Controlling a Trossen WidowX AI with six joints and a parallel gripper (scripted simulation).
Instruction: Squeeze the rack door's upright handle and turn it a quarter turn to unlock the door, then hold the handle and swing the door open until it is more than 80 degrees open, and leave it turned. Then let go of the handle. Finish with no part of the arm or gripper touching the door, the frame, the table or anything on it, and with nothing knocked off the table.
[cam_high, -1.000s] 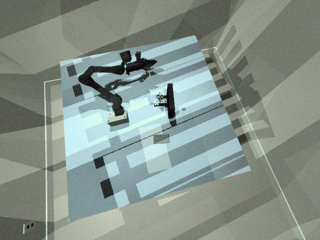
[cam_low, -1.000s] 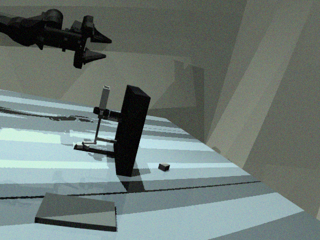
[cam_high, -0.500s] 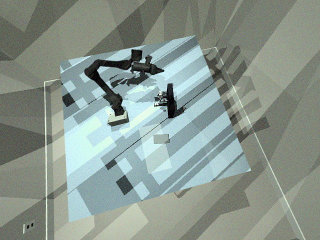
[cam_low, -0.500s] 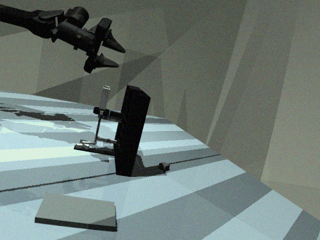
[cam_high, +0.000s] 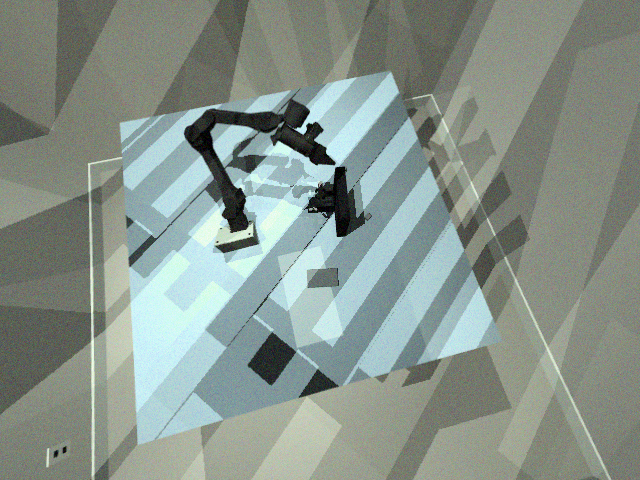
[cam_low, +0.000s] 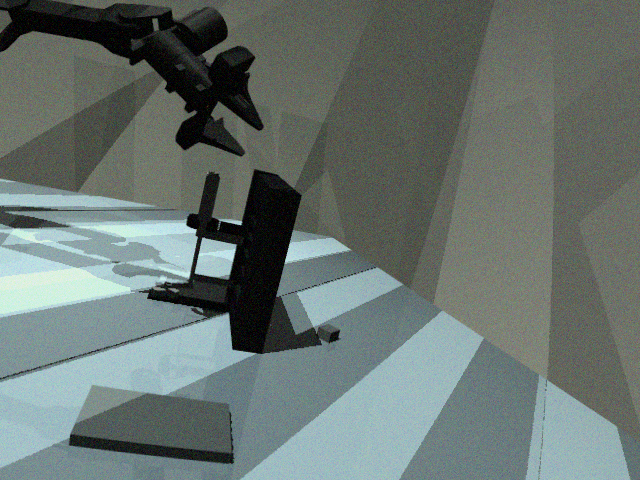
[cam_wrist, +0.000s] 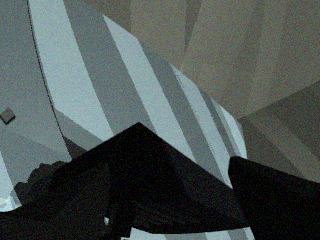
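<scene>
Now: gripper tip 120 mm above the upright handle, 60 mm past it and 50 mm to the left of it. From my gripper tip the other things lie so: flat grey slab: 350 mm to the right, 220 mm below, 120 mm behind; then small grey cube: 220 mm below, 150 mm to the right, 120 mm ahead.
</scene>
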